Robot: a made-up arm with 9 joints. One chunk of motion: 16 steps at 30 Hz.
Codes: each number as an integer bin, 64 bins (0 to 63) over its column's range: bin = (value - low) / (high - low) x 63, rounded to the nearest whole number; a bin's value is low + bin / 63 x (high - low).
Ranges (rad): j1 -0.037..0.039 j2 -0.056..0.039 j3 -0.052..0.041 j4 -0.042..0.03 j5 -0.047..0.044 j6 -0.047..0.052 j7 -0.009..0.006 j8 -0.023..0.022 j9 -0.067..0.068
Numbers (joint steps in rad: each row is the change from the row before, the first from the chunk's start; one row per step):
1: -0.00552 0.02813 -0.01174 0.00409 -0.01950 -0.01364 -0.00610 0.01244 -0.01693
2: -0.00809 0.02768 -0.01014 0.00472 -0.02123 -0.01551 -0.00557 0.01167 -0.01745
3: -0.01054 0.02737 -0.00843 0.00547 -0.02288 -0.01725 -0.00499 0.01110 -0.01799
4: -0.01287 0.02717 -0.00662 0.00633 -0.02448 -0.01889 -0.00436 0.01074 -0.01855
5: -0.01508 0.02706 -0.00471 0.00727 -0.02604 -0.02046 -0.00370 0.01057 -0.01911
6: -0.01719 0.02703 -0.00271 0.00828 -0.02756 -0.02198 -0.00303 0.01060 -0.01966
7: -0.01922 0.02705 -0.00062 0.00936 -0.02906 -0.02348 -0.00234 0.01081 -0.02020
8: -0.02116 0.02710 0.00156 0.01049 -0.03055 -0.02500 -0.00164 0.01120 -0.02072
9: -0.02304 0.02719 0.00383 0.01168 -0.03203 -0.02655 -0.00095 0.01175 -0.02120
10: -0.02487 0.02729 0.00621 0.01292 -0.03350 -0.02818 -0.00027 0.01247 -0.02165
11: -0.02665 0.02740 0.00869 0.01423 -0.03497 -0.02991 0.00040 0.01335 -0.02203
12: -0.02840 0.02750 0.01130 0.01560 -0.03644 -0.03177 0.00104 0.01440 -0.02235
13: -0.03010 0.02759 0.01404 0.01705 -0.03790 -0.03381 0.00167 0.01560 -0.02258
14: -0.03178 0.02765 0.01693 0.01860 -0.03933 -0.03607 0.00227 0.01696 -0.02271
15: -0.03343 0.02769 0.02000 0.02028 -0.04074 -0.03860 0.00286 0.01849 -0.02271
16: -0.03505 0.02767 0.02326 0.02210 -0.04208 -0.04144 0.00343 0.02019 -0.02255
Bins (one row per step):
1: 26 56 27 40 19 21 12 50 23
2: 24 55 28 41 18 20 14 49 23
3: 22 55 30 42 17 19 17 48 23
4: 20 55 31 42 16 18 19 47 23
5: 18 55 32 43 15 17 22 47 22
6: 16 55 33 44 13 16 25 47 22
7: 15 55 35 45 12 15 28 47 22
8: 13 55 36 46 11 14 31 48 22
9: 12 55 38 47 10 13 34 49 21
10: 10 55 39 48 9 12 37 50 21
11: 9 55 41 49 8 11 39 51 21
12: 7 55 43 50 7 10 42 52 21
13: 6 55 45 52 6 8 45 54 21
14: 4 55 47 53 5 7 47 56 21
15: 3 55 49 54 4 5 50 58 21
16: 2 55 51 56 3 4 52 60 21

